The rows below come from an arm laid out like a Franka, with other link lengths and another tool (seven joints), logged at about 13 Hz.
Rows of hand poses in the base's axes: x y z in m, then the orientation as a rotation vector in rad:
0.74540 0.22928 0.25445 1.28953 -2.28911 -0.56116
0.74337 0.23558 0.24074 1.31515 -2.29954 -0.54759
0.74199 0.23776 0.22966 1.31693 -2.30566 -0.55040
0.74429 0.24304 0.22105 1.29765 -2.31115 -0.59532
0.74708 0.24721 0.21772 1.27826 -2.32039 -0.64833
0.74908 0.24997 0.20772 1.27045 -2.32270 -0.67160
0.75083 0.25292 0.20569 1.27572 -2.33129 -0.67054
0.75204 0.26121 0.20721 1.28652 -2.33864 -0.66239
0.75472 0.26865 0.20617 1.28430 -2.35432 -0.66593
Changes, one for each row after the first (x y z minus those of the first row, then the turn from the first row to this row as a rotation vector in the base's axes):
-0.00203 0.00630 -0.01371 0.00193 -0.02321 0.01081
-0.00341 0.00848 -0.02479 0.00568 -0.02824 0.00817
-0.00111 0.01376 -0.03340 0.03055 -0.01466 -0.01335
0.00168 0.01793 -0.03673 0.06195 -0.00327 -0.03846
0.00368 0.02069 -0.04673 0.07575 0.00245 -0.04832
0.00543 0.02364 -0.04876 0.07841 -0.00695 -0.04946
0.00664 0.03193 -0.04724 0.07787 -0.01917 -0.04574
0.00932 0.03937 -0.04828 0.08248 -0.02973 -0.05503

